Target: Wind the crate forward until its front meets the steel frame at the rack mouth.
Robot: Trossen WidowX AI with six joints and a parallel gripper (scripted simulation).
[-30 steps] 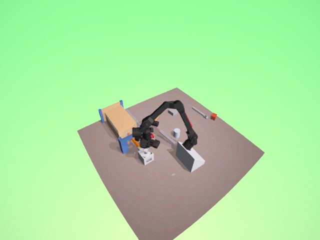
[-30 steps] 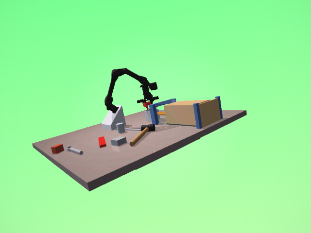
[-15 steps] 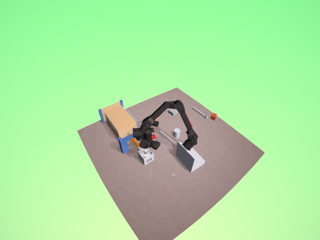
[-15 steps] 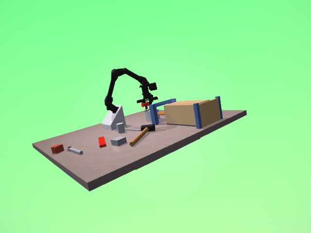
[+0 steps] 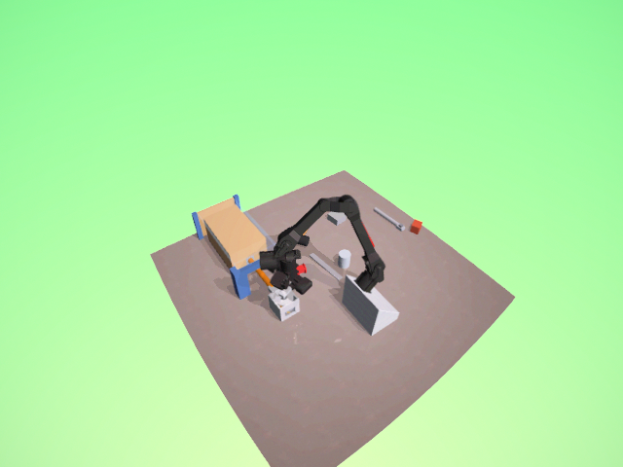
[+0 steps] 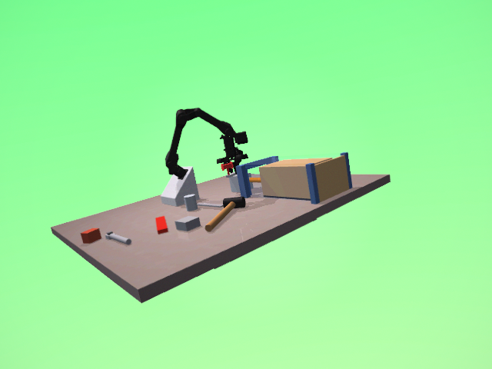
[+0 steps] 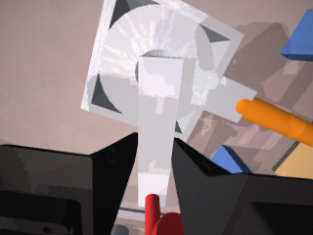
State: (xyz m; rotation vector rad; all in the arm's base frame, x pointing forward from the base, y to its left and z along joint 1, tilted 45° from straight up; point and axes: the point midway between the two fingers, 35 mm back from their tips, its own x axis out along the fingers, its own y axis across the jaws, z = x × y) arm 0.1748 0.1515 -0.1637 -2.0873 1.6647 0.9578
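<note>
The red grip lies 5 cm to the right of my gripper tip, 4 cm above it and 2 cm ahead of it. The rest, counted from my gripper tip: flat steel bar: 23 cm to the right, 10 cm below, 9 cm ahead; white winch: 7 cm below, 3 cm to the left, 3 cm behind; winch handle: 1 cm to the right, 1 cm ahead, 1 cm above.
</note>
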